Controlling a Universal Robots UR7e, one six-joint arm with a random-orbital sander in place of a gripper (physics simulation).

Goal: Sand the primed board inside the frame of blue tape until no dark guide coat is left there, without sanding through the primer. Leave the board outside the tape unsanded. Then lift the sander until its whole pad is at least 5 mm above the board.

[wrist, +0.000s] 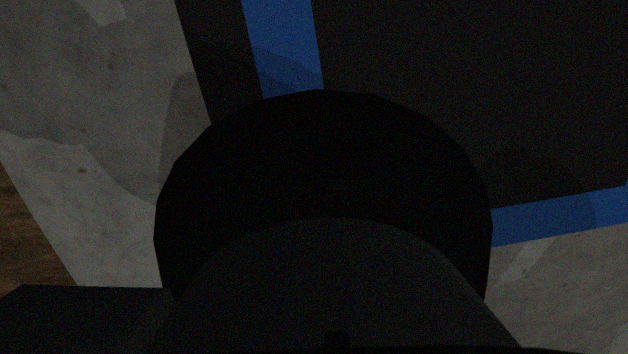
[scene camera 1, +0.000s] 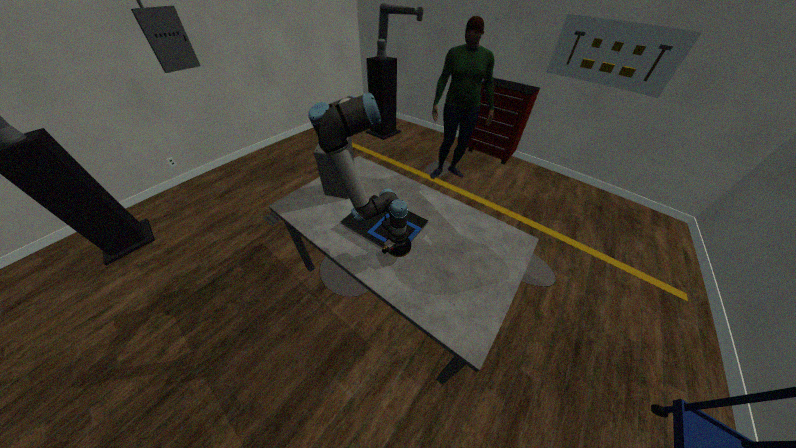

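Places are measured from the arm's base along level axes (x ahead, y left, z up), in centimetres.
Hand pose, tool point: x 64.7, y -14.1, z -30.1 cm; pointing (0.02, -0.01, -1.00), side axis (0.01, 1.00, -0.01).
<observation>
After its pixels a point has its place.
The dark board [scene camera 1: 356,222] @(x 35.6, y -16.5, z -30.5 cm) [wrist: 220,55] @(x 56.6, y -17.7, z -30.5 cm) lies on the table with a frame of blue tape [scene camera 1: 416,228] @(x 63.4, y 2.6, z -30.5 cm) [wrist: 285,40] @(x 56.3, y -15.0, z -30.4 cm) on it. The surface inside the tape looks evenly dark in the wrist view; no light sanded patch can be made out in the dim light. My sander [scene camera 1: 398,247] [wrist: 322,165], with its round black pad, is at the board's front edge. In the wrist view it hides a corner of the tape and part of the board's edge, and it overlaps the table beside the board. The gap under the pad is hidden. The sander has no fingers.
The grey table [scene camera 1: 445,283] @(x 93.4, y -12.7, z -34.8 cm) [wrist: 65,215] @(x 65.7, y -34.8, z -34.8 cm) carries the arm's base block [scene camera 1: 332,175] @(x 4.7, y -7.2, z -17.7 cm). A person in a green top [scene camera 1: 467,72] stands behind the table, beyond the yellow floor line [scene camera 1: 501,210]. A red tool cabinet [scene camera 1: 504,119] is behind the person. A blue cart [scene camera 1: 704,431] is at the lower right.
</observation>
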